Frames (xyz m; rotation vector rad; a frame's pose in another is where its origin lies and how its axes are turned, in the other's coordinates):
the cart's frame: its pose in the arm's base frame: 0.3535 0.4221 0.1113 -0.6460 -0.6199 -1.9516
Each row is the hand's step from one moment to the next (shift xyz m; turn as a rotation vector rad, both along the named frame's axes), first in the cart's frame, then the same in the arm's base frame.
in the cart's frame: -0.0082 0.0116 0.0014 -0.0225 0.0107 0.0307
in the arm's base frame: 0.0140 0.0012 -0.0026 0.0242 0.0299 0.0091
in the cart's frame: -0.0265 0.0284 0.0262 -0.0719 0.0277 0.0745
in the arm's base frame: 0.0409 0.0220 0.0059 0.0674 0.0826 0.0109
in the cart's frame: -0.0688 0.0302 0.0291 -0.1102 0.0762 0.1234
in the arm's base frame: 0.0602 0.0498 -0.0198 0.1352 0.1186 0.0287
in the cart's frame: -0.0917 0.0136 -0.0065 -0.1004 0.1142 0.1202
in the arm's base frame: 0.0482 0.0476 -0.0636 0.1647 0.0946 0.0387
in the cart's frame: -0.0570 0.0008 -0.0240 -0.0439 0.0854 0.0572
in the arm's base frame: 0.0195 0.0197 -0.0553 0.1046 0.0296 0.0257
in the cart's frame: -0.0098 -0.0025 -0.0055 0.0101 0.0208 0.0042
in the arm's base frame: 0.0007 0.0036 -0.0109 0.0153 -0.0122 0.0130
